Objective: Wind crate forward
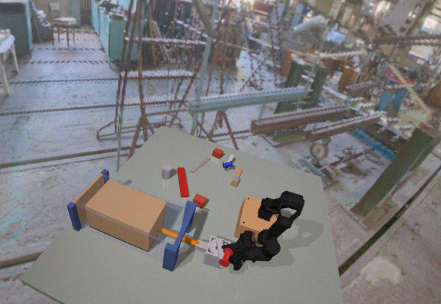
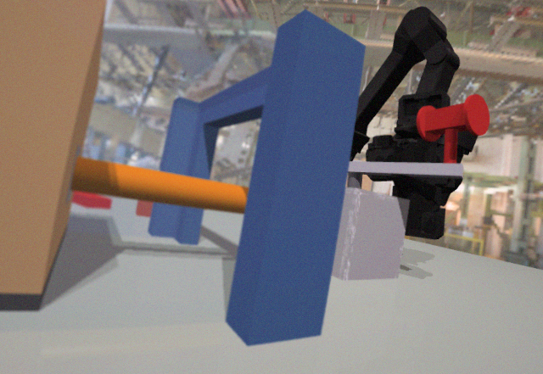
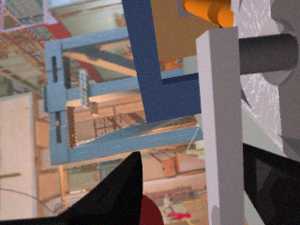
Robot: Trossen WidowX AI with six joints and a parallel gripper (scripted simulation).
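Now: the winch handle with red knob 10 mm to the left of my gripper tip, 10 mm below it and 10 mm behind it. Also, from my gripper tip: grey winch (100 mm below, 50 mm to the right); then blue steel frame (170 mm ahead, 30 mm to the right, 30 mm below); then red bar (420 mm to the right, 330 mm ahead, 130 mm below).
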